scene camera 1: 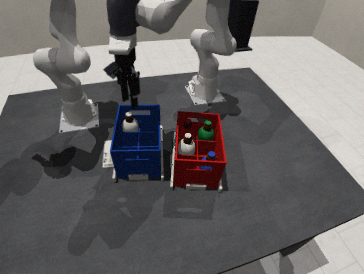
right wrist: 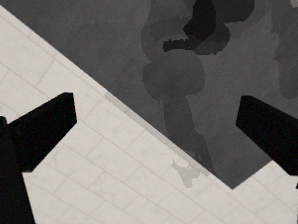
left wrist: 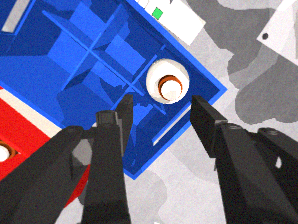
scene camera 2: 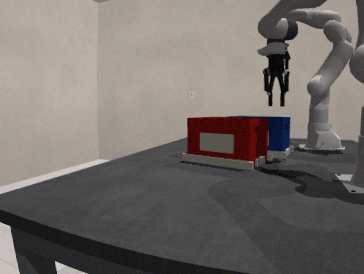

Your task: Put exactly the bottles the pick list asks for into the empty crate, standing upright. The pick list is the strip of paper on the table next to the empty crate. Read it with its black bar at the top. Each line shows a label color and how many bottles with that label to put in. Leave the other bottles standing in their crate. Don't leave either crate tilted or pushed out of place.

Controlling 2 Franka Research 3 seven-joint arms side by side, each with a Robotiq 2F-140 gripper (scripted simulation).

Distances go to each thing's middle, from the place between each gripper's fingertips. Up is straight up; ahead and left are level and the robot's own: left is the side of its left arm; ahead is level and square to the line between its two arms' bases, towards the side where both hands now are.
Labels:
I see the red crate (scene camera 2: 234, 138) 230 mm to the left of my left hand (scene camera 1: 130, 103), 210 mm ahead of it and 170 mm below it. Also, from my left hand: blue crate (scene camera 1: 126, 158) (170 mm below, 80 mm ahead, 10 mm to the left).
My right hand is 150 mm short of the blue crate, 540 mm to the right of it and 420 mm above it. Also, from my right hand: red crate: 270 mm ahead, 760 mm to the left, 420 mm below.

